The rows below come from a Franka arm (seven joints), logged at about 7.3 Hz.
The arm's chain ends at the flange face. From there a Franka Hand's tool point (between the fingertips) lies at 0.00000 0.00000 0.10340 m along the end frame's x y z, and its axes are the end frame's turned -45 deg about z.
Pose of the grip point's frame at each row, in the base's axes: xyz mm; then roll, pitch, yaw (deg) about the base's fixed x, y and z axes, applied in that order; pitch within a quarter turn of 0, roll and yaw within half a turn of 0:
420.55 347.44 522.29 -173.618 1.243 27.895
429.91 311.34 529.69 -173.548 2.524 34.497
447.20 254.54 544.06 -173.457 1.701 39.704
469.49 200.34 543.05 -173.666 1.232 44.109
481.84 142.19 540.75 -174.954 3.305 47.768
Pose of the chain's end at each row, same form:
427.90 338.32 625.03 -176.358 5.389 -17.003
440.22 304.33 632.34 -177.218 6.345 -10.491
457.07 247.42 646.74 -176.568 5.827 -5.219
479.02 193.69 645.80 -176.384 5.348 -0.790
492.57 140.47 643.58 -178.772 5.904 2.686

